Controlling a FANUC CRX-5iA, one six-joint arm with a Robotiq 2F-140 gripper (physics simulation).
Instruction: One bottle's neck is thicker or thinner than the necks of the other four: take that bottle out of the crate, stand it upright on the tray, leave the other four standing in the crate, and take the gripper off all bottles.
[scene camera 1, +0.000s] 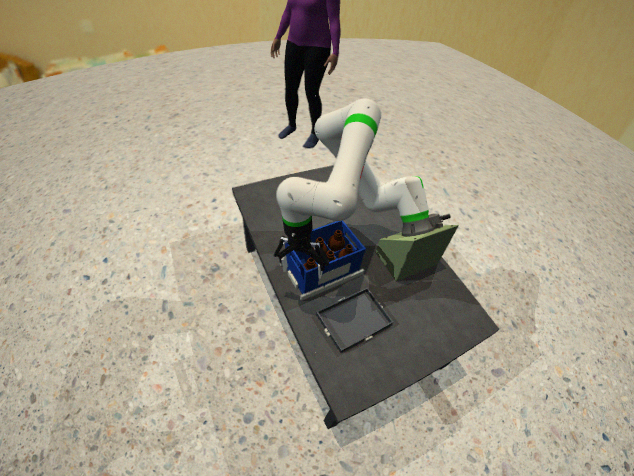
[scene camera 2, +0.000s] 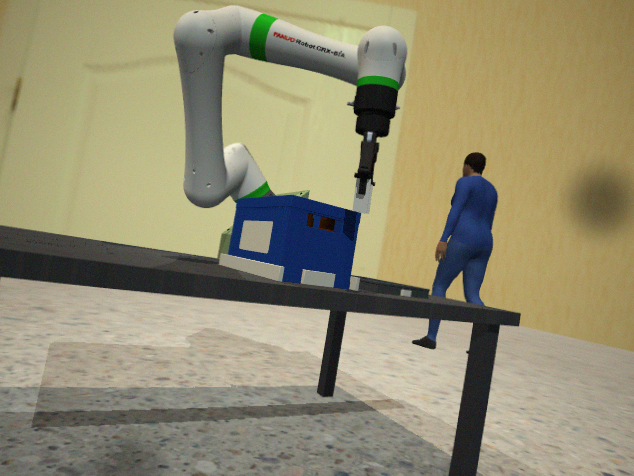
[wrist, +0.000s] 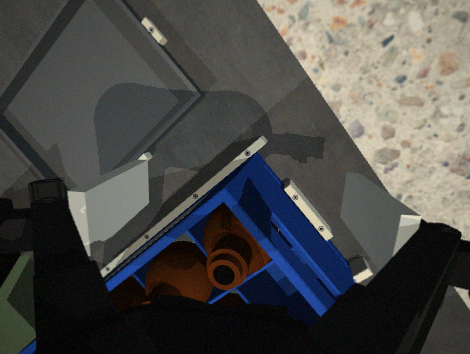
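Seen in the pictures: gripper, between the fingertips: (scene camera 1: 302, 272) (scene camera 2: 361, 212) (wrist: 243, 188); arm's base, origin of its link: (scene camera 1: 418, 232).
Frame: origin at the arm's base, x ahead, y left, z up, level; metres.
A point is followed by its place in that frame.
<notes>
The blue crate (scene camera 1: 308, 282) @[x 0.523, y 0.082, z -0.083 m] (scene camera 2: 320, 256) @[x 0.556, y -0.006, z -0.122 m] (wrist: 272, 187) @[x 0.544, y 0.047, z -0.125 m] stands on the table with brown bottles upright in its compartments. The corner bottle (scene camera 1: 310, 263) @[x 0.504, y 0.034, z -0.026 m] (wrist: 227, 270) @[x 0.503, y 0.025, z -0.021 m] is at the crate end near the table edge. A second bottle (wrist: 177, 272) @[x 0.432, y 0.022, z -0.065 m] stands beside it; its neck is hidden in the wrist view. Other bottles (scene camera 1: 336, 239) @[x 0.353, y -0.083, z -0.051 m] (scene camera 1: 348, 250) @[x 0.332, y 0.001, z -0.033 m] show further in. I cannot tell which neck differs. My gripper (scene camera 1: 303, 266) @[x 0.548, y 0.079, z -0.010 m] (scene camera 2: 362, 200) @[x 0.548, y 0.079, z -0.010 m] (wrist: 243, 188) @[x 0.548, y 0.079, z -0.010 m] is open and empty, pointing down low over the corner-bottle end, fingers wide apart. The tray (scene camera 1: 354, 320) @[x 0.371, y 0.245, z -0.179 m] (scene camera 2: 378, 286) @[x 0.510, y 0.177, z -0.169 m] (wrist: 90, 65) @[x 0.396, y 0.283, z -0.179 m] bears no bottle.
Pale strips (scene camera 1: 332, 285) @[x 0.408, y 0.069, z -0.165 m] (wrist: 195, 196) @[x 0.447, y 0.072, z -0.154 m] lie along the crate's foot, between crate and tray. The green robot base stand (scene camera 1: 422, 256) @[x 0.012, y 0.096, z -0.052 m] is on the crate's other side. The dark table (scene camera 1: 409, 353) @[x 0.207, y 0.446, z -0.185 m] has its long edge close to the crate. A person (scene camera 1: 307, 61) stands beyond the table.
</notes>
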